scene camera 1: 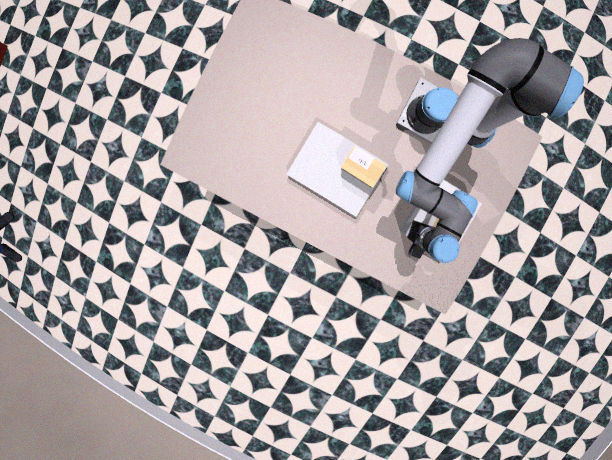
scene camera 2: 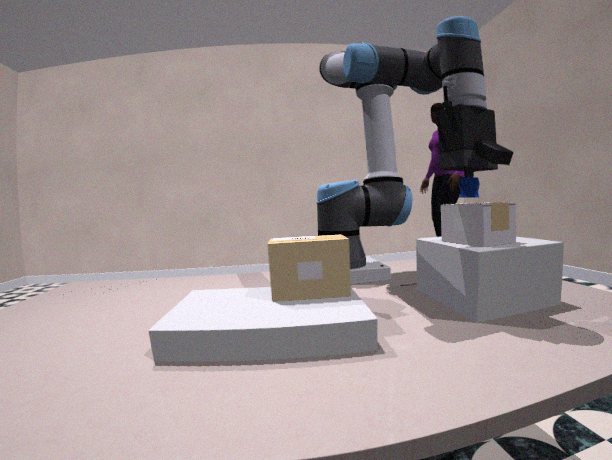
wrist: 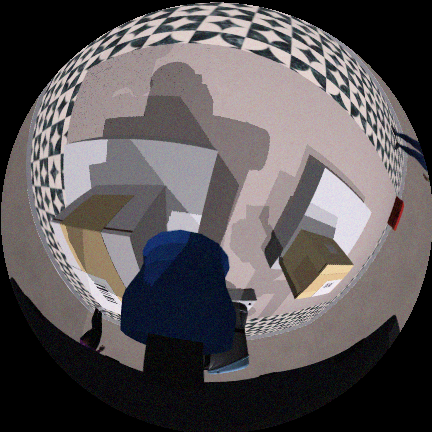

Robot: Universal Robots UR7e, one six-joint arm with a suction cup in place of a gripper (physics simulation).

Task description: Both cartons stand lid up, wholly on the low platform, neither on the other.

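Places are measured from the arm's base along level axes (x ahead, y left, z up), in centimetres.
Pixels of known places: hand, tool point: (scene camera 2: pixel 469 197) (wrist: pixel 184 267); arm's base, link origin: (scene camera 1: pixel 425 114).
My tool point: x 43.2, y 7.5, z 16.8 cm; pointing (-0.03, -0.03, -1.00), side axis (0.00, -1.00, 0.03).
Observation:
For each thing: its top centre in the pictures, then the offset to it from my tool point. Level surfaces: height alone.
- tan carton, top centre: (scene camera 2: pixel 307 238) (wrist: pixel 328 281) (scene camera 1: pixel 363 166) dy -24.8, dx -15.1, dz -6.0 cm
- low white platform, top centre: (scene camera 2: pixel 265 303) (wrist: pixel 336 236) (scene camera 1: pixel 337 169) dy -33.8, dx -11.7, dz -16.1 cm
- second carton, top centre: (wrist: pixel 107 289) (scene camera 2: pixel 476 203) (scene camera 1: pixel 442 221) dy +7.5, dx -5.6, dz -1.1 cm
- tall grey block, top centre: (wrist: pixel 117 242) (scene camera 2: pixel 483 240) (scene camera 1: pixel 444 219) dy +10.4, dx -6.7, dz -8.9 cm
- table, surface height: dz -20.9 cm
A tan carton (scene camera 1: pixel 364 168) (scene camera 2: pixel 309 266) (wrist: pixel 316 261) stands on the low white platform (scene camera 1: pixel 316 163) (scene camera 2: pixel 257 327) (wrist: pixel 346 209) near its edge, white label on top. A second carton (scene camera 2: pixel 469 224) (wrist: pixel 92 225), grey with a tan patch, rests on the tall grey block (scene camera 2: pixel 494 277) (wrist: pixel 177 169). In the wrist view its labelled tan face points sideways. My blue suction cup (scene camera 2: pixel 468 188) (wrist: pixel 181 278) hangs just above this carton's top near one edge. The carton sits flat on the block, and nothing hangs from the cup. In the overhead view the arm hides this carton.
The arm's base (scene camera 1: pixel 420 111) (scene camera 2: pixel 368 269) is bolted to the table (scene camera 1: pixel 276 74) (scene camera 2: pixel 98 396) behind the platform and block. A person (scene camera 2: pixel 440 198) stands beyond the table's far side. Patterned floor surrounds the table.

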